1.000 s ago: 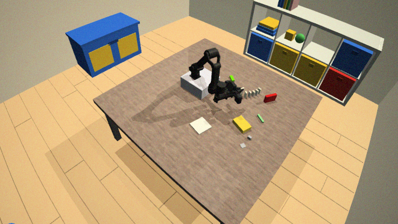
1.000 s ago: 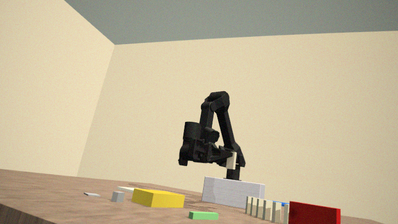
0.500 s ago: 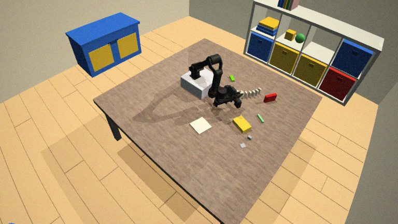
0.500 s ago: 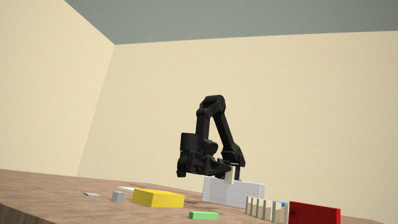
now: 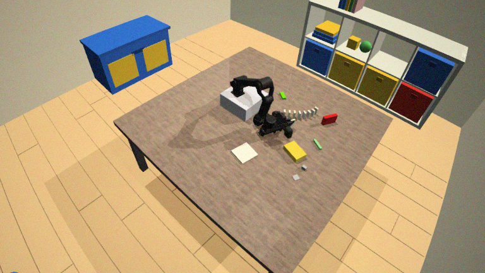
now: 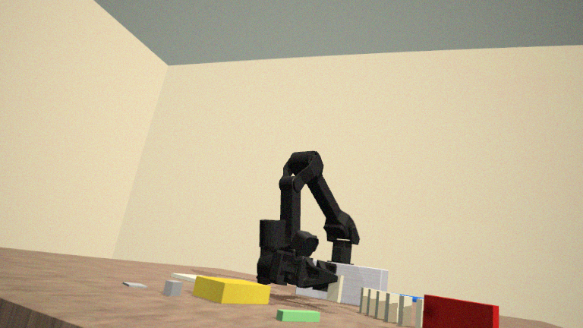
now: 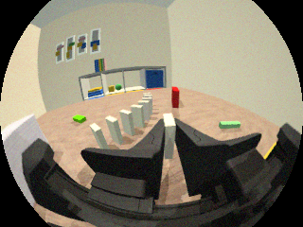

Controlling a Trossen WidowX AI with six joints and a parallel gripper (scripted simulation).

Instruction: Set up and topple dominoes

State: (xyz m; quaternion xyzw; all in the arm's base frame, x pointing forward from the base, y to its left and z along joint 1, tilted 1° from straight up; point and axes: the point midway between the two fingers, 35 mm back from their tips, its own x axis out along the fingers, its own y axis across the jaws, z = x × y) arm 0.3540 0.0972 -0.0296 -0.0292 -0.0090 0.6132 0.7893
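Now: the green stick 19 cm ahead of my gripper tip, 5 cm below it and 1 cm to the left of it. Round my gripper tip: grey cube: 25 cm ahead, 18 cm to the right, 5 cm below; yellow block: 14 cm to the right, 14 cm ahead, 4 cm below; red block: 22 cm to the left, 12 cm ahead, 3 cm below.
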